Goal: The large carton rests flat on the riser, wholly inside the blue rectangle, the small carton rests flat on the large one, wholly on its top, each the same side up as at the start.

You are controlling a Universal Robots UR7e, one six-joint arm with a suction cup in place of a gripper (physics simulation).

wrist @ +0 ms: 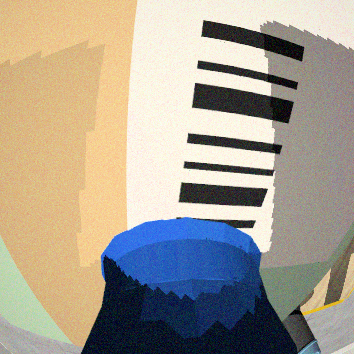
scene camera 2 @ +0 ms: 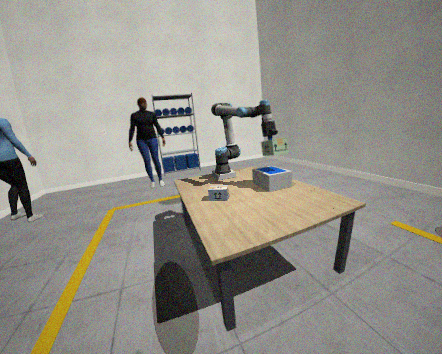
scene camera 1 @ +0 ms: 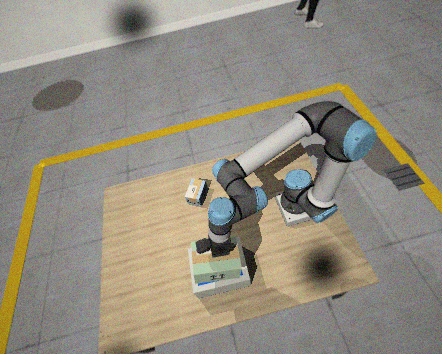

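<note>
The large carton [scene camera 1: 218, 270] [scene camera 2: 281, 146] [wrist: 110, 165], green with an orange band and a white barcode label on top, hangs from my suction gripper [scene camera 1: 222, 252] [scene camera 2: 271, 138] [wrist: 181, 250]. The cup is on the carton's top. Scene camera 2 shows a clear gap between the carton and the white-grey riser [scene camera 1: 226, 289] [scene camera 2: 280, 182] below; the carton looks about level, its arrows pointing up. The blue rectangle [scene camera 2: 270, 170] is on the riser's top. The small carton [scene camera 1: 196, 192] [scene camera 2: 218, 194] rests on the table, apart from the riser, its arrows pointing up.
The wooden table [scene camera 1: 145, 240] [scene camera 2: 280, 215] bears the riser, the small carton and the arm's base [scene camera 1: 295, 216] [scene camera 2: 225, 174]. A person in black [scene camera 2: 144, 125] and a shelf rack [scene camera 2: 172, 97] stand behind the table. Another person [scene camera 2: 12, 160] is at the left.
</note>
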